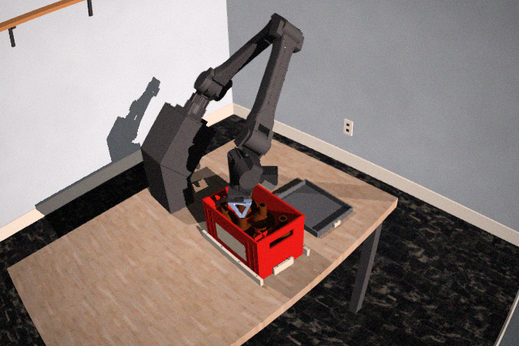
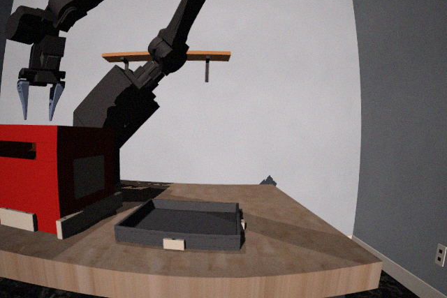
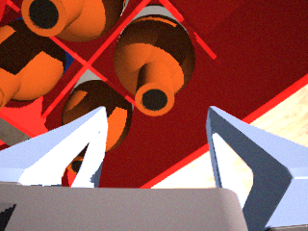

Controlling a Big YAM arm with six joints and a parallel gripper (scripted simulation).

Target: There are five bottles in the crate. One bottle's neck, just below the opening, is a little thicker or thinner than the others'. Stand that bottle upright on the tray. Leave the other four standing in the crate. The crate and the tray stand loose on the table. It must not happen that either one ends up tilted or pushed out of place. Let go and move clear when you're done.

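Right now my hand is 110 mm above the red crate and 40 mm to the right of it. Round my hand: dark grey tray: 310 mm to the left, 180 mm below, 20 mm ahead.
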